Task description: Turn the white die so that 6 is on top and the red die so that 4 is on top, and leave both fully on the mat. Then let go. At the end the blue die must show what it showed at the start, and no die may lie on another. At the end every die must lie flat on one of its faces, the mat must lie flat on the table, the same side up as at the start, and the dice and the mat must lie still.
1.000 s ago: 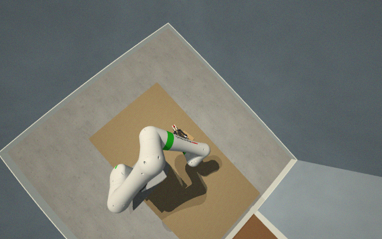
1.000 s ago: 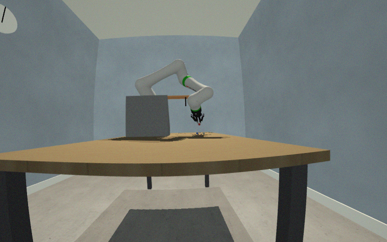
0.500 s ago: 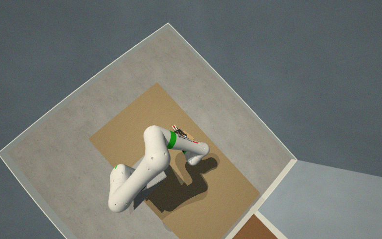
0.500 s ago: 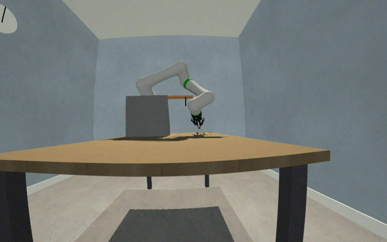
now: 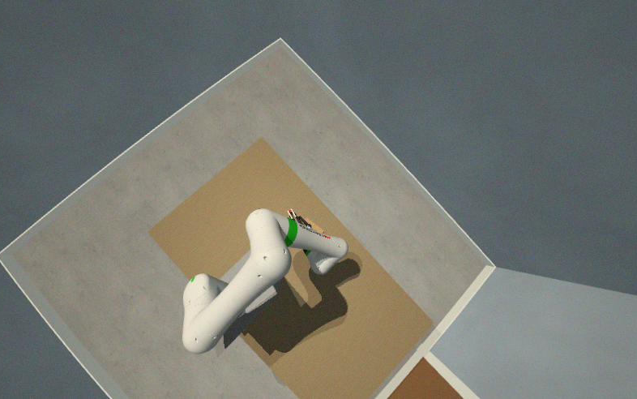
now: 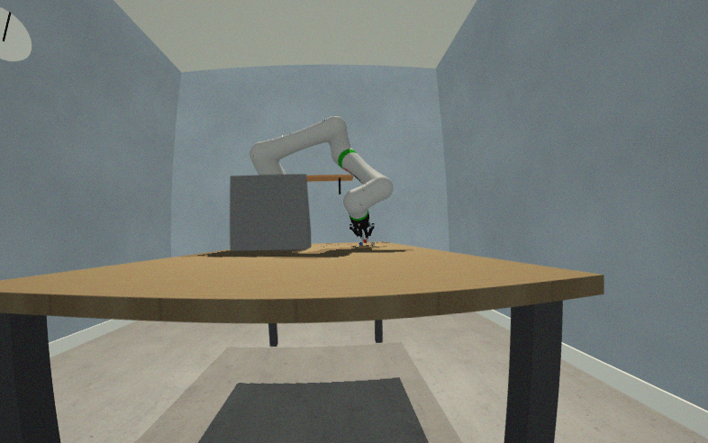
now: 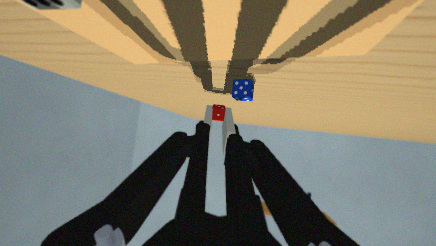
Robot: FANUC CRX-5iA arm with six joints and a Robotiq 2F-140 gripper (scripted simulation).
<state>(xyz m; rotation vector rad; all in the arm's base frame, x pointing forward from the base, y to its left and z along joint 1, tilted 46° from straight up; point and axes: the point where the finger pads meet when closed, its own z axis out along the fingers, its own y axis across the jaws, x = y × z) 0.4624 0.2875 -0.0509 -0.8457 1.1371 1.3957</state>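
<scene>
My gripper is now 20 mm to the right of the red die and 20 mm above it. Also, from my hand: blue die (20 mm behind, 40 mm to the right, 30 mm below); then white die (30 mm ahead, 150 mm to the right, 30 mm below); then tan mat (10 mm ahead, 150 mm to the right, 40 mm below).
</scene>
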